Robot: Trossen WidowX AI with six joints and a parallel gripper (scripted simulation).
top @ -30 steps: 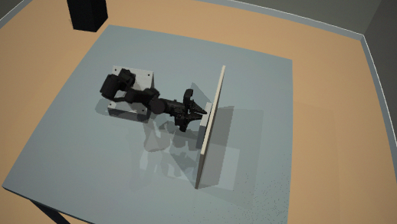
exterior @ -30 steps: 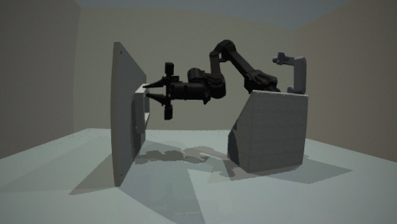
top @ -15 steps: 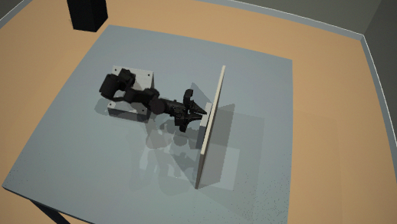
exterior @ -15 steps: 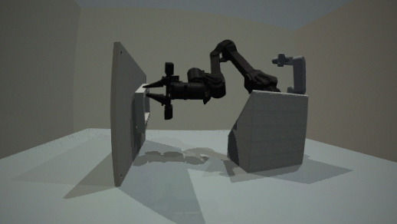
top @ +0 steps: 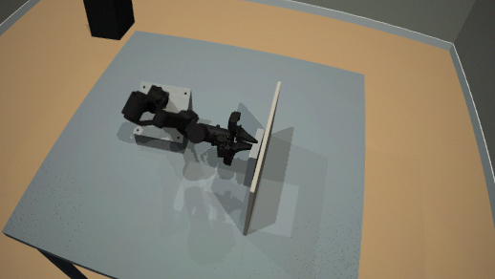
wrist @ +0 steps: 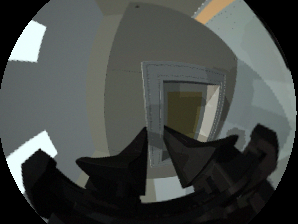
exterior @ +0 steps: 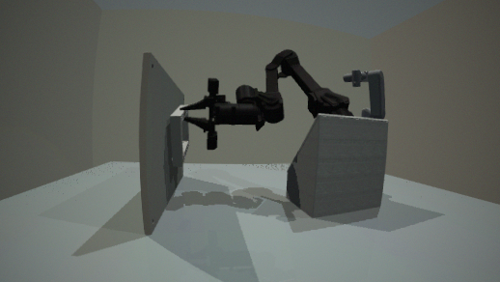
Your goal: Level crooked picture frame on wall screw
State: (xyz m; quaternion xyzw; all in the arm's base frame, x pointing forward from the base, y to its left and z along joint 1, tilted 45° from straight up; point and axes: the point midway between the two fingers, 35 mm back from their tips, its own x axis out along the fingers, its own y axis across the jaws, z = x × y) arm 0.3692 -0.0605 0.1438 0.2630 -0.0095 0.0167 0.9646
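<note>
Now: the picture frame 10 mm ahead of my gripper tip, 10 mm to the right of it and 50 mm below it. Round my gripper tip: wall panel 20 mm ahead, 10 mm to the left, 70 mm below.
</note>
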